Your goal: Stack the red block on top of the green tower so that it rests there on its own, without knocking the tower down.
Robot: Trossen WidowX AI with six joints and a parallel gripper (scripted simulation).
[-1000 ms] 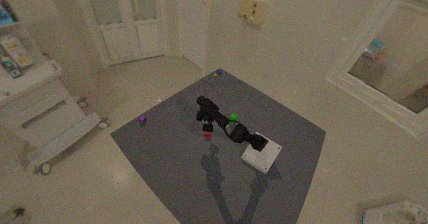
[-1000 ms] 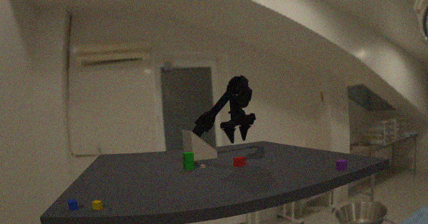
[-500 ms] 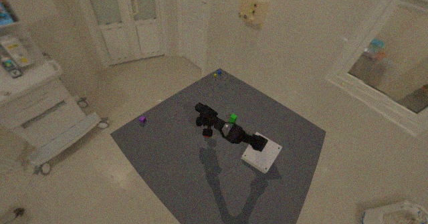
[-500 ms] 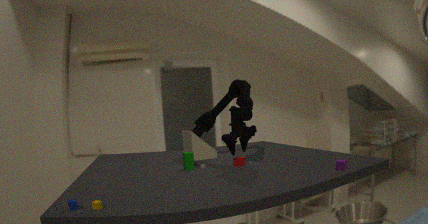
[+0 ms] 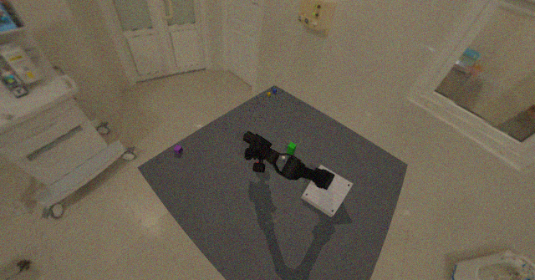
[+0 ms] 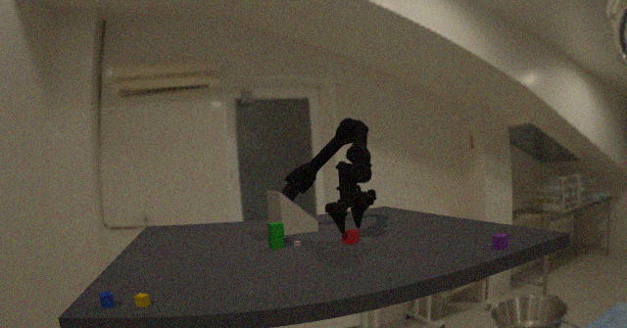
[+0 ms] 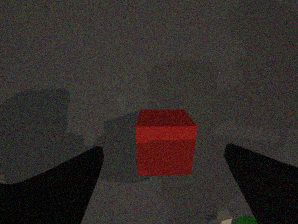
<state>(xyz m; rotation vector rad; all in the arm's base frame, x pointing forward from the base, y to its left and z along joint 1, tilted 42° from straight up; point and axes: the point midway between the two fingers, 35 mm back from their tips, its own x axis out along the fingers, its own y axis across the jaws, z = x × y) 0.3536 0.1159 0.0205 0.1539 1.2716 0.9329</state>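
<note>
My gripper tip is now 2 cm above the red block. The rest, counted from my gripper tip: small white object: 8 cm behind, 16 cm to the right, 3 cm below; then yellow block: 38 cm ahead, 65 cm to the right, 3 cm below; then purple block: 46 cm ahead, 23 cm to the left, 2 cm below.
</note>
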